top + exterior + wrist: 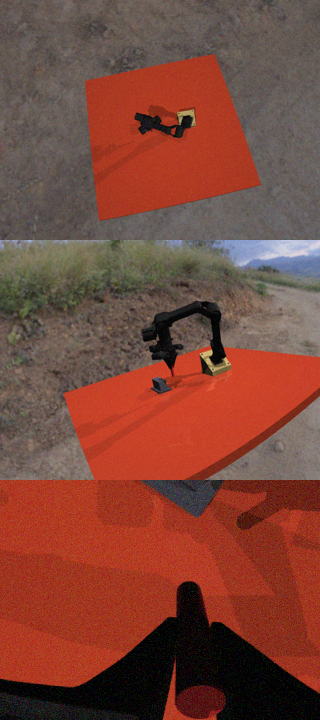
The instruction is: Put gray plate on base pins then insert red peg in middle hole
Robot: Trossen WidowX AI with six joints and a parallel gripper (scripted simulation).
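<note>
The gray plate is 100 mm to the right of my gripper tip, 70 mm below it and 40 mm ahead of it. From my gripper tip the other things lie so: red peg: right at my gripper tip; then base: 110 mm below, 90 mm to the right, 40 mm ahead.
</note>
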